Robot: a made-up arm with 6 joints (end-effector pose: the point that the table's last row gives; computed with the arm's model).
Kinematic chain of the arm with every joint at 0, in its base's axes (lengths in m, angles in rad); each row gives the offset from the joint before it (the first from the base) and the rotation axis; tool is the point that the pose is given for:
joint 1: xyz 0 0 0.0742 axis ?
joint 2: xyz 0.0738 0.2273 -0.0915 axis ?
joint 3: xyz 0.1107 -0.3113 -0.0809 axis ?
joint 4: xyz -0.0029 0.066 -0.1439 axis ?
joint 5: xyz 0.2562 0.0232 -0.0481 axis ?
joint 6: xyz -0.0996 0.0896 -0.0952 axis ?
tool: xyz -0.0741 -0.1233 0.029
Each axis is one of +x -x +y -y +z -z.
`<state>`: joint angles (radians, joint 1 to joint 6).
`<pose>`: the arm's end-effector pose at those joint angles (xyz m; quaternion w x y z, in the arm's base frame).
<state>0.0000 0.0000 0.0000 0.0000 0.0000 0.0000</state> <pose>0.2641 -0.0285 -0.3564 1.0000 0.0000 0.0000 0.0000</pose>
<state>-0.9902 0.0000 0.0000 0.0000 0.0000 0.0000</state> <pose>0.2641 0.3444 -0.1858 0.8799 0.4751 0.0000 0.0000</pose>
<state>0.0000 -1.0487 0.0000 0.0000 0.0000 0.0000</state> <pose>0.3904 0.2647 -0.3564 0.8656 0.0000 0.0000 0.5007</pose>
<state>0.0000 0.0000 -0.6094 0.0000 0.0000 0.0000</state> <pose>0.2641 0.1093 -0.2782 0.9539 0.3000 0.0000 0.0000</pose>
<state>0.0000 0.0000 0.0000 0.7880 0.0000 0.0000</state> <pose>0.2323 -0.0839 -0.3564 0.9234 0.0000 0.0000 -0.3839</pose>
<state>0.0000 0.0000 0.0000 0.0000 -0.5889 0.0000</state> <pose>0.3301 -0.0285 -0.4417 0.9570 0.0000 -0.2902 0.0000</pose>
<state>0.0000 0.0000 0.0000 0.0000 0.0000 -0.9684</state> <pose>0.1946 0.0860 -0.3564 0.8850 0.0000 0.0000 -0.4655</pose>
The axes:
joint 1: -x
joint 2: -z
joint 3: -x
joint 4: -z
joint 5: +y
joint 6: +z

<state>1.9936 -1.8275 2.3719 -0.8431 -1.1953 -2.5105</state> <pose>0.8730 -0.4500 -0.3166 0.5696 -0.4293 0.0255 0.7004</pose>
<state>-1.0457 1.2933 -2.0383 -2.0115 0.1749 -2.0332</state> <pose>-0.0809 0.1995 0.3314 0.0689 0.7758 -0.2364 -0.5810</pose>
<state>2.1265 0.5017 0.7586 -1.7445 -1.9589 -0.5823</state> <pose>-0.0528 -0.6576 0.4576 0.7973 -0.4645 0.0335 0.3838</pose>
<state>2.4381 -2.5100 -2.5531 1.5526 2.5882 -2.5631</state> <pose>-0.1852 -0.5355 -0.0671 0.6962 -0.3541 -0.5456 -0.3037</pose>
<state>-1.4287 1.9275 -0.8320 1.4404 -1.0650 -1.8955</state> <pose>-0.1487 0.5131 -0.0707 0.6332 0.6106 -0.2121 0.4258</pose>
